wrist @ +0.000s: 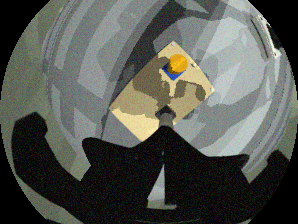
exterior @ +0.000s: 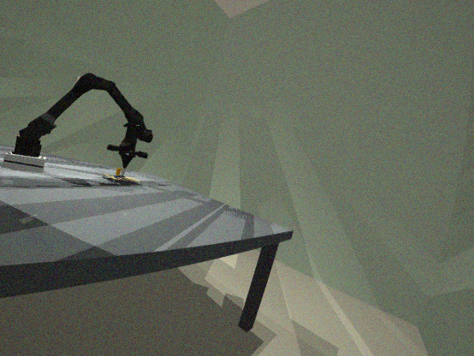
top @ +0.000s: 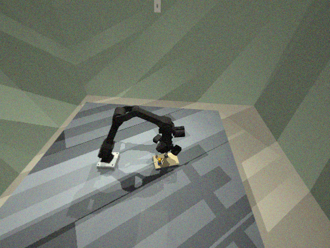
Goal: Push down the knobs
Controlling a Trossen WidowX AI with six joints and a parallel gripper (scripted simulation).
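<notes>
Right now my gripper tip is 1 cm above the grey knob. Also, from my gripper tip: orange knob: 3 cm behind, 6 cm to the right, 1 cm below.
</notes>
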